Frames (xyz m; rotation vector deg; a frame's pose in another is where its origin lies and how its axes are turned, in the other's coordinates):
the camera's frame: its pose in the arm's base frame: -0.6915 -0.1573 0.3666 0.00 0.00 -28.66
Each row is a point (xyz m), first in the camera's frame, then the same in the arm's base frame.
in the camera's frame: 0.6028 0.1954 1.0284
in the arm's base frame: -0.0688 -0.2749 1.3950
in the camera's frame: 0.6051 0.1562 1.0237
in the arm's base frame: -0.0856 -0.3105 1.3903
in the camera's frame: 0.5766 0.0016 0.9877
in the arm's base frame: -0.1848 -0.4324 1.3543
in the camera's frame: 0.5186 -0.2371 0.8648
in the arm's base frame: -0.3502 -0.6141 1.2314
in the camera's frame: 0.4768 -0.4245 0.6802
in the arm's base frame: -0.4767 -0.7585 1.0468
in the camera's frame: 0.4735 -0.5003 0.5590
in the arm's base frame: -0.5160 -0.8234 0.9256
